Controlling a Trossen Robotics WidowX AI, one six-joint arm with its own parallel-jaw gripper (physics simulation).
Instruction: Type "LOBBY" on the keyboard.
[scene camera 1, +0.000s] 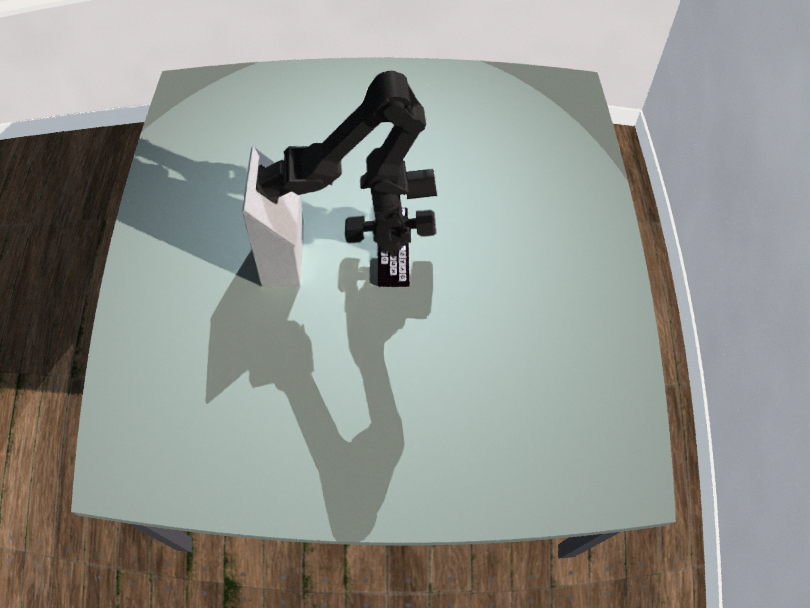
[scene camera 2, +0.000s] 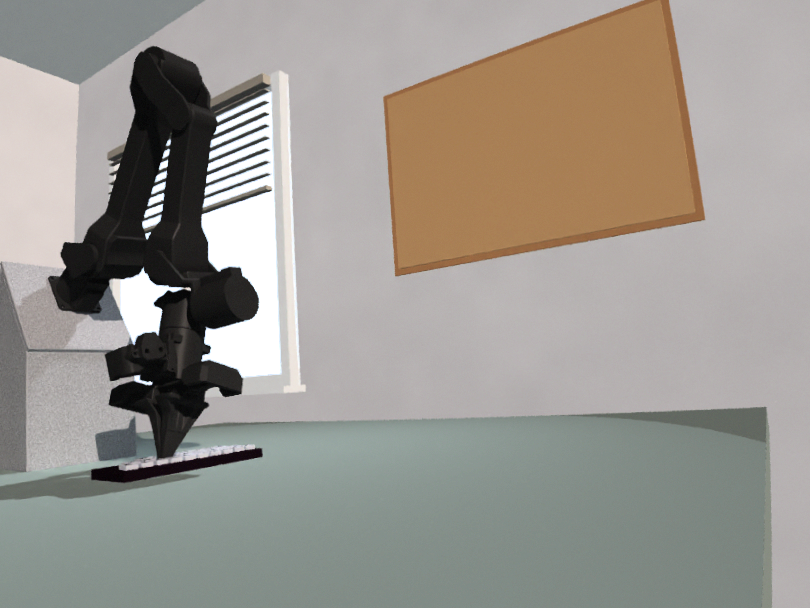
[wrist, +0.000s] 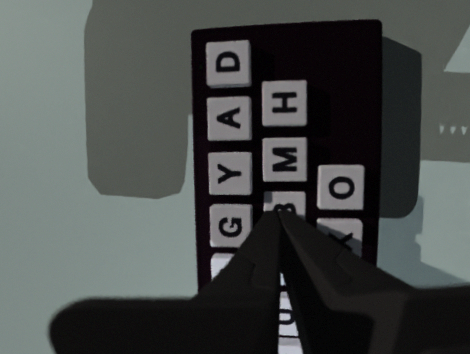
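Where they show: gripper, between the fingertips: (scene camera 1: 394, 255) (scene camera 2: 163, 460) (wrist: 276, 222); arm's base, origin of its link: (scene camera 1: 267, 184) (scene camera 2: 74, 295).
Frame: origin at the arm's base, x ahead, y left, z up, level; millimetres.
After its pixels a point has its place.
Note:
A dark keyboard (scene camera 1: 393, 284) @[x 247, y -106, z -234 mm] (scene camera 2: 196, 463) @[x 284, y -16, z -237 mm] (wrist: 345, 75) @[x 227, y -87, z -233 mm] with white letter keys lies on the table. My gripper (scene camera 2: 165, 456) @[x 253, y -37, z -232 mm] (wrist: 276, 222) @[x 253, y -37, z -232 mm] is shut and empty, pointing down. Its tips are at the B key (wrist: 285, 200) @[x 249, y -45, z -232 mm], touching it or very close above it, and cover part of its letter. The O key (wrist: 341, 187) @[x 231, y -49, z -228 mm] is to the right of the tips in the wrist view. The Y key (wrist: 230, 173) @[x 268, y -56, z -228 mm] is up and to the left. The M key (wrist: 285, 160) @[x 249, y -59, z -228 mm] is just beyond B, and the G key (wrist: 231, 225) @[x 268, y -37, z -228 mm] is to the left. The L key cannot be made out; the fingers hide several keys.
The arm's base is on a pale angular block (scene camera 1: 278, 255) @[x 15, y -93, z -119 mm] (scene camera 2: 78, 405) @[x 52, y -24, z -164 mm], left of the keyboard. The pale green table (scene camera 1: 523, 392) @[x 496, y -361, z -244 mm] (scene camera 2: 490, 510) @[x 687, y -121, z -244 mm] carries both, with the arm's shadows across it. A cork board (scene camera 2: 543, 143) hangs on the wall behind.

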